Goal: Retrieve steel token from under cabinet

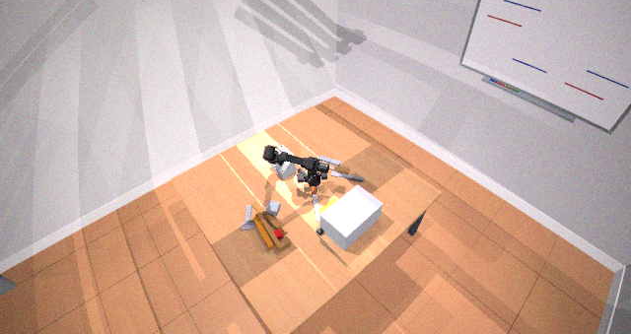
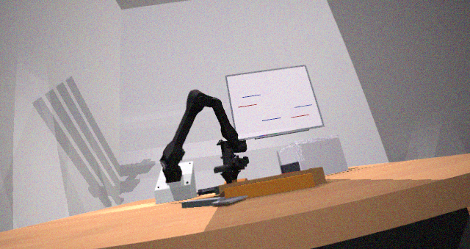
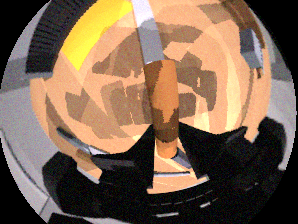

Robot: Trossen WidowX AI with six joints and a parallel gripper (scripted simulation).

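Now: the grey bar 230 mm to the left of my gripper tip and 100 mm behind it. Round my gripper tip: thin wooden stick: 350 mm to the right, 40 mm ahead; red block: 370 mm to the right, 170 mm ahead, 10 mm above; grey block: 300 mm to the right, 10 mm above.
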